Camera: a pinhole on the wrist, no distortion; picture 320 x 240 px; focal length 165.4 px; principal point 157.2 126.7 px. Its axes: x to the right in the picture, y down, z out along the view. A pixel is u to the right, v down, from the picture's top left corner.
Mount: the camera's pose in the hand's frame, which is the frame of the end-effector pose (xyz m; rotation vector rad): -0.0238 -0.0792 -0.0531 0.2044 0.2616 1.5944
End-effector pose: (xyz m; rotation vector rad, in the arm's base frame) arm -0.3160 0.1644 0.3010 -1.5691 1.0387 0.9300
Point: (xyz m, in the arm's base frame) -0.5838 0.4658 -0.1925
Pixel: 279 68
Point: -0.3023 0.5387 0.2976
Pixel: 159 192
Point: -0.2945 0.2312 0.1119
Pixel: 233 14
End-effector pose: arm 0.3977 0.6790 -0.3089 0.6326 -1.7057 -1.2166
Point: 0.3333 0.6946 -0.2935
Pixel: 270 110
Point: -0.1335 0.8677 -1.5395
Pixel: outside the picture
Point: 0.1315 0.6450 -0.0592
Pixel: 283 32
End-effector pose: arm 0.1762 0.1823 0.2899 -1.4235 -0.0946 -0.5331
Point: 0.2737 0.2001 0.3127
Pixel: 272 23
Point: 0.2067 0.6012 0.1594
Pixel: 251 226
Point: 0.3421 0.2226 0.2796
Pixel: 295 20
